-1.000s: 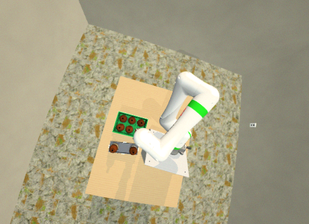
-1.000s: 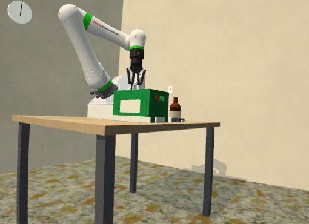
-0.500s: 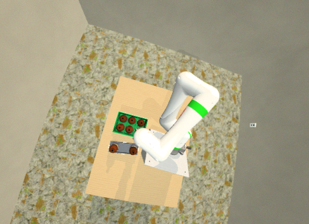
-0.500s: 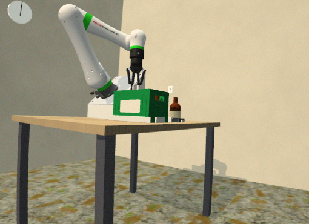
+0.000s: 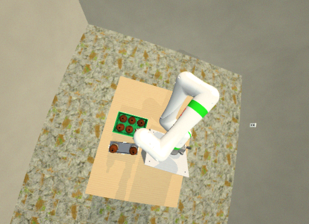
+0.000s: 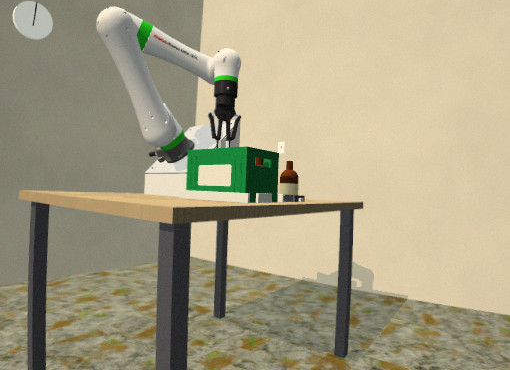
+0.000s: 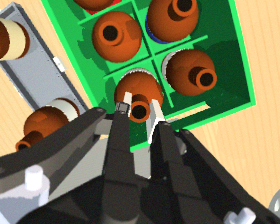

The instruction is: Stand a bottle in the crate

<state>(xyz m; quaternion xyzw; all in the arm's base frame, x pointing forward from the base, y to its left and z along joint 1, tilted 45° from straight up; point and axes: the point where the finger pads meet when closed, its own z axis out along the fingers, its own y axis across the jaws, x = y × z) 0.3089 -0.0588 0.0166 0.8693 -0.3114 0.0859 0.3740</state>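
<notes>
The brown bottle lies 9 cm below my hand. The rest, counted from my hand: grey tray: 9 cm ahead, 19 cm to the left, 18 cm below; then green crate: 9 cm ahead, 4 cm to the right, 11 cm below.
</notes>
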